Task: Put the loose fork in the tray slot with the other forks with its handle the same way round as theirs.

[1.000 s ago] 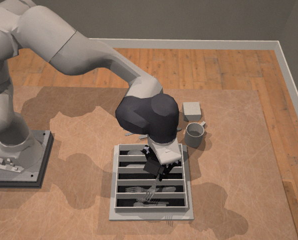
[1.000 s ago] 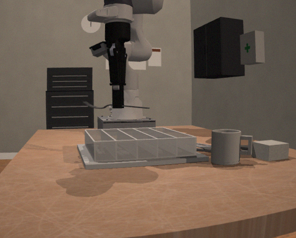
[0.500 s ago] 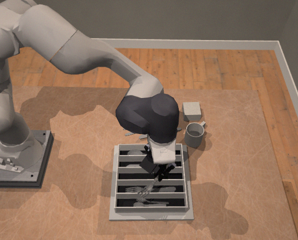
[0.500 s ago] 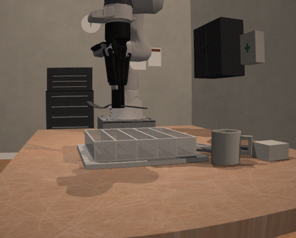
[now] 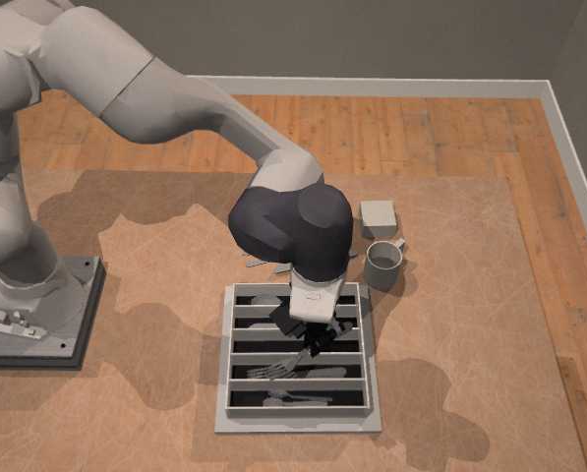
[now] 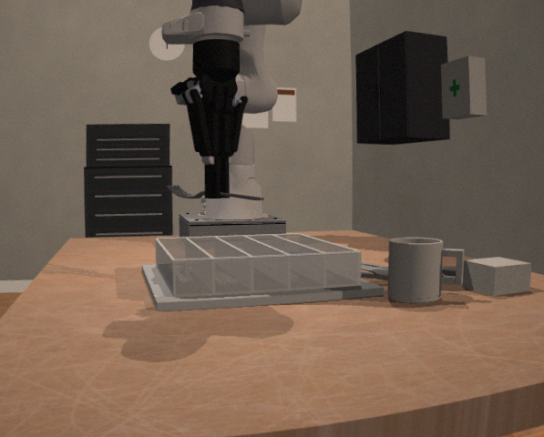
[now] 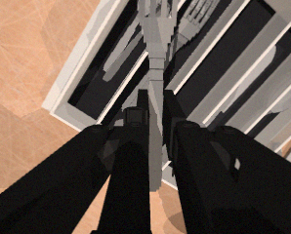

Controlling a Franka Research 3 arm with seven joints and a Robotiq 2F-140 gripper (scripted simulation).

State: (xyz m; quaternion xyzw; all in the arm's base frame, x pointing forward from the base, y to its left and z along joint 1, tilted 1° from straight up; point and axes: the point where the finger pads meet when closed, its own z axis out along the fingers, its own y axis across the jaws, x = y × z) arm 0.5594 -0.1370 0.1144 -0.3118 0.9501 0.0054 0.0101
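My hand is 3 cm past the five-slot tray, 6 cm to the right of it and 14 cm above it. Round my hand: mug: 16 cm ahead, 27 cm to the left, 14 cm below; then block: 16 cm ahead, 42 cm to the left, 15 cm below; then knife: 1 cm behind, 11 cm to the left, 16 cm below.
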